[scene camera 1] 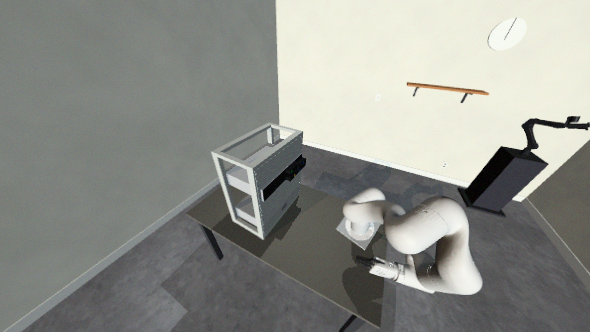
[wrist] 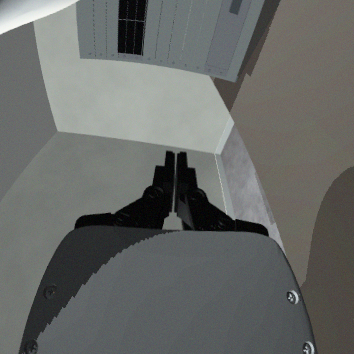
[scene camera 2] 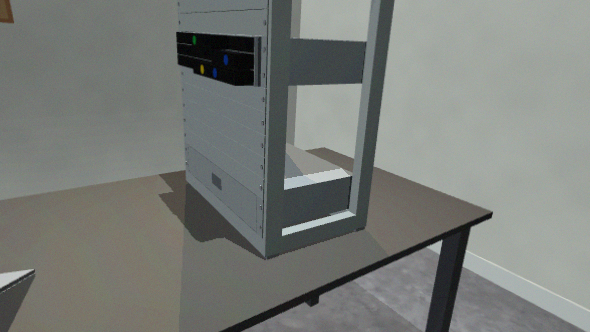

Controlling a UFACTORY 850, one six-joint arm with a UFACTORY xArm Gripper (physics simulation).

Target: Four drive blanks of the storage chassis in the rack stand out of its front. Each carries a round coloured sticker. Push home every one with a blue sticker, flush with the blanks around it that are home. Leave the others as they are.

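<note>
The storage chassis [scene camera 1: 272,189] [scene camera 2: 244,45] [wrist: 131,37] is a black band across the rack's front [scene camera 1: 278,200] [scene camera 2: 225,117] [wrist: 167,35]. In scene camera 2, four black blanks stand out of it. One with a green sticker [scene camera 2: 194,39] is at the upper left. One with a blue sticker [scene camera 2: 226,59] is farther right. Below, a yellow sticker [scene camera 2: 202,69] and another blue sticker [scene camera 2: 215,73] sit side by side. In the wrist view, the stickers cannot be made out. My gripper [scene camera 1: 358,259] [wrist: 174,165] is shut and empty, above the table and well away from the rack.
The rack stands on the dark table [scene camera 1: 310,250] [scene camera 2: 120,250]. The arm's base [scene camera 1: 360,228] is at the table's right side in scene camera 1. A black cabinet [scene camera 1: 505,175] with a thin black arm stands on the floor behind. A wooden shelf [scene camera 1: 447,89] hangs on the wall.
</note>
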